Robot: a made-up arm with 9 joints. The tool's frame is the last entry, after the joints. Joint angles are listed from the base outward. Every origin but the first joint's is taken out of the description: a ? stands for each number. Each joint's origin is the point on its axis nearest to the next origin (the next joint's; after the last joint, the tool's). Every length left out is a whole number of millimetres.
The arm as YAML. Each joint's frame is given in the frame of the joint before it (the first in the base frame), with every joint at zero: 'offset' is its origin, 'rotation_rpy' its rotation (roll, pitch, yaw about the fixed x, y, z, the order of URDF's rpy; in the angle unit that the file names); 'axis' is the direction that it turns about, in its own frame. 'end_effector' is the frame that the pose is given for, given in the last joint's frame.
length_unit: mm
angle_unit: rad
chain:
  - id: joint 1
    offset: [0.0, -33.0, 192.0]
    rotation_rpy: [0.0, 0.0, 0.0]
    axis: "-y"
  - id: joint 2
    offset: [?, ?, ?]
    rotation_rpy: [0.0, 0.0, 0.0]
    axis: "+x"
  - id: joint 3
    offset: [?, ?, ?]
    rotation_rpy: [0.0, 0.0, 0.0]
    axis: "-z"
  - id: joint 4
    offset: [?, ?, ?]
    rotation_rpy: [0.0, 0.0, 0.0]
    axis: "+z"
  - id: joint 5
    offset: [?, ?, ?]
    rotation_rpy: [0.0, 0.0, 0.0]
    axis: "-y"
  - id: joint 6
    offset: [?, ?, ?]
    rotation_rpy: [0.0, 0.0, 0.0]
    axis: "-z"
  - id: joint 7
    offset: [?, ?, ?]
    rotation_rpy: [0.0, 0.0, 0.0]
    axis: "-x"
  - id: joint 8
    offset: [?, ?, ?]
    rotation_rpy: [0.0, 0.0, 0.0]
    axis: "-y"
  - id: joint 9
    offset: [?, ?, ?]
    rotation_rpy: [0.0, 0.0, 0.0]
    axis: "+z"
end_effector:
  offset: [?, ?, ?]
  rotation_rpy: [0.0, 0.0, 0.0]
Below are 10 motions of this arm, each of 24 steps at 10 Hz.
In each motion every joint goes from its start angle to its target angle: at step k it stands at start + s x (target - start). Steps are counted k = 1, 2, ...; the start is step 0. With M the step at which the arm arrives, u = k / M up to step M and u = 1 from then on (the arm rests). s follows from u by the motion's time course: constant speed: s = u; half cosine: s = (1 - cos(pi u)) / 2; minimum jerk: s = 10 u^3 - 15 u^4 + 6 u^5.
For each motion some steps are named. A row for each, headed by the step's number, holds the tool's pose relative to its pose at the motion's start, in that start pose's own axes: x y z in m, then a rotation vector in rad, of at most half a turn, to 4 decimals.
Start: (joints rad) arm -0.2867 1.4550 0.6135 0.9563 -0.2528 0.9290 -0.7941 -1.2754 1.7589
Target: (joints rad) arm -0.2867 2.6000 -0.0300 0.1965 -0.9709 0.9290 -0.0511 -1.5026 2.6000
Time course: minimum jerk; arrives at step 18
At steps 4, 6, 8, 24:
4: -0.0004 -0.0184 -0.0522 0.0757 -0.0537 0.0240
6: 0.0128 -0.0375 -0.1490 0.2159 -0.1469 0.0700
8: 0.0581 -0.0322 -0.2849 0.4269 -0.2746 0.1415
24: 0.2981 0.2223 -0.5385 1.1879 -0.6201 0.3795

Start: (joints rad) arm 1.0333 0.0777 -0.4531 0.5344 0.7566 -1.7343 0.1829 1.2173 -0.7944
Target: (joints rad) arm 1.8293 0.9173 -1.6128 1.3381 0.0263 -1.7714 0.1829 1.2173 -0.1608
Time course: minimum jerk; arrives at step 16
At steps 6, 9, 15, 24:
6: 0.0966 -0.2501 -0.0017 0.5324 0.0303 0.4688
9: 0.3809 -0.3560 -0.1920 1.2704 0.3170 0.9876
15: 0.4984 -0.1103 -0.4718 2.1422 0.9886 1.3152
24: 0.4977 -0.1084 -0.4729 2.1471 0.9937 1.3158

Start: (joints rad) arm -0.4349 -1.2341 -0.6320 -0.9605 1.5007 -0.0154 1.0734 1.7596 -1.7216
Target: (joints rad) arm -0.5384 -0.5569 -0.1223 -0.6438 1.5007 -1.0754 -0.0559 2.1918 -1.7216
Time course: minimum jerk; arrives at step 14
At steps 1, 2, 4, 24:
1: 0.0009 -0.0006 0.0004 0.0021 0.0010 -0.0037
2: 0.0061 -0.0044 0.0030 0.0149 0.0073 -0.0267
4: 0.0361 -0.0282 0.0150 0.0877 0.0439 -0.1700
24: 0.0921 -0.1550 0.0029 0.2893 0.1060 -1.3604

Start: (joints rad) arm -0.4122 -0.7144 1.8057 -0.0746 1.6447 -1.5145 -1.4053 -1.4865 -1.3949
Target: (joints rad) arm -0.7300 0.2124 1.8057 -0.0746 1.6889 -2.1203 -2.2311 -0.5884 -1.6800
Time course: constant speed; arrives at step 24
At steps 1, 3, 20, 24:
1: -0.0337 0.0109 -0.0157 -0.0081 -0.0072 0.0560
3: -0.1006 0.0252 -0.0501 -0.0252 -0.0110 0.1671
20: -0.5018 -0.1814 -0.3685 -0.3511 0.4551 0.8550
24: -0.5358 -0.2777 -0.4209 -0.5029 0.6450 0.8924

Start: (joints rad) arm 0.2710 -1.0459 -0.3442 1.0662 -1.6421 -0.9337 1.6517 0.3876 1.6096
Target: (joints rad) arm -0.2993 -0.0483 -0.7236 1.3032 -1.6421 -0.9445 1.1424 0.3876 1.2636
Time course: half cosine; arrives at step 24
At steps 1, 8, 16, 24:
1: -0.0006 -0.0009 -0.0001 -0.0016 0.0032 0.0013
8: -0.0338 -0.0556 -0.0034 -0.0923 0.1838 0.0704
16: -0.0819 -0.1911 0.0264 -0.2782 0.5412 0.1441
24: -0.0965 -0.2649 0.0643 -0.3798 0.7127 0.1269

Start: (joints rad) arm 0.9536 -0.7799 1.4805 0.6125 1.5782 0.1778 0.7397 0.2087 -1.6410
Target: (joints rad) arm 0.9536 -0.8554 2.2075 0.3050 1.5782 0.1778 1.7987 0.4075 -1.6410
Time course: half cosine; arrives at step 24
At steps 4, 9, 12, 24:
4: -0.0277 -0.0027 0.0353 0.0369 -0.1348 0.0211
9: -0.1609 -0.0244 0.1271 0.1626 -0.6218 0.1011
12: -0.2883 -0.0513 0.1493 0.2490 -1.0086 0.1688
24: -0.5741 -0.1219 -0.0162 0.3779 -2.0280 0.3600

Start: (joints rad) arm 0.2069 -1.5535 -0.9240 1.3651 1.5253 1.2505 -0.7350 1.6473 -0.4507
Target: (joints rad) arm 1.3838 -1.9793 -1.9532 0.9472 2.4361 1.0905 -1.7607 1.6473 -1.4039
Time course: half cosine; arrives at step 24
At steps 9, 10, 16, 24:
9: -0.2362 -0.1227 0.0928 0.2148 -0.0802 -0.7487
10: -0.2951 -0.1372 0.1024 0.2719 -0.0790 -0.9019
16: -0.6576 -0.1347 0.1176 0.6998 0.1434 -1.8350
24: -0.8422 -0.0797 0.1331 0.9926 0.5928 -2.3904

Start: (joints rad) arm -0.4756 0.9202 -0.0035 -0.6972 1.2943 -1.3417 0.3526 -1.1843 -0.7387
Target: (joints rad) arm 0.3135 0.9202 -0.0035 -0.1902 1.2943 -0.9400 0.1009 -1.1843 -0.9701
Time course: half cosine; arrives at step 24
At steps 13, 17, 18, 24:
13: 0.1126 0.0569 0.2452 0.7178 -0.1473 -0.1369
17: 0.1501 0.0524 0.3769 1.0143 -0.2291 -0.1456
18: 0.1564 0.0484 0.4055 1.0740 -0.2479 -0.1436
24: 0.1712 0.0296 0.4929 1.2488 -0.3085 -0.1298

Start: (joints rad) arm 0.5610 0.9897 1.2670 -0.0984 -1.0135 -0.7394 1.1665 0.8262 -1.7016
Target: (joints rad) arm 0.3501 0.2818 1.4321 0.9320 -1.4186 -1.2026 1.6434 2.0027 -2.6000
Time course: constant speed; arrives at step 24
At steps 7, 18, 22, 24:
7: 0.0067 -0.0932 0.0889 0.4288 0.0609 0.1207
18: 0.1056 -0.1842 0.1754 0.6912 0.5817 0.3352
22: 0.1582 -0.1816 0.2071 0.6213 0.8411 0.3717
24: 0.1853 -0.1724 0.2234 0.5540 0.9728 0.3738

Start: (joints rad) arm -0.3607 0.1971 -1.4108 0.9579 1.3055 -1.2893 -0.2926 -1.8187 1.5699
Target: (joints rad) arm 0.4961 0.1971 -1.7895 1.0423 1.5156 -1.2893 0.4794 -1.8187 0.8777
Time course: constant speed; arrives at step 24
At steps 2, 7, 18, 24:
2: -0.0706 0.0253 -0.0301 -0.0132 0.0573 -0.0942
7: -0.2487 0.0970 -0.0643 -0.0829 0.1828 -0.3154
18: -0.6057 0.2792 0.0138 -0.3624 0.3193 -0.7147
24: -0.7738 0.3788 0.1017 -0.5355 0.2925 -0.8791

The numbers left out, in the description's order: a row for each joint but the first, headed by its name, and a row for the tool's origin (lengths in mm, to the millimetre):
joint 2: 290.0 0.0 -185.0
joint 3: 0.0 -118.0 -313.0
joint 4: 111.0 -153.0 0.0
joint 5: -30.0 45.0 0.0
joint 6: -16.0 0.0 117.0
joint 7: -249.0 85.0 0.0
joint 8: 0.0 -129.0 -87.0
joint 9: 375.0 0.0 179.0
tool: 107.0 -195.0 0.0

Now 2 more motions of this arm.
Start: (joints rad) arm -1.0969 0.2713 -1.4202 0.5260 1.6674 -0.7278 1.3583 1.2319 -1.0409
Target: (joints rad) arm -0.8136 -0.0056 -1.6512 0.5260 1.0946 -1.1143 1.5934 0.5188 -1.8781
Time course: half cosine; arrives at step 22
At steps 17, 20, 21, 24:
17: -0.1284 -0.4102 -0.4403 -0.0727 0.7109 -0.9392
20: -0.1593 -0.4308 -0.4840 -0.1061 0.7932 -1.0286
21: -0.1639 -0.4334 -0.4903 -0.1116 0.8054 -1.0415
24: -0.1655 -0.4343 -0.4924 -0.1135 0.8095 -1.0458

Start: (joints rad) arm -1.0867 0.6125 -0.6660 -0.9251 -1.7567 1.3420 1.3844 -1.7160 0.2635
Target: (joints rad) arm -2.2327 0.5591 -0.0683 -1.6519 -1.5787 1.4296 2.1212 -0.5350 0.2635
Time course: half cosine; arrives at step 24
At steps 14, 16, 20, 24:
14: -0.2157 0.7813 0.9262 -1.4629 0.0197 -0.1983
16: -0.1192 1.0276 0.9425 -1.7285 0.0898 -0.0698
20: 0.0609 1.3519 0.8408 -2.0592 0.2499 0.2411
24: 0.1259 1.4476 0.7731 -2.1476 0.3244 0.3884

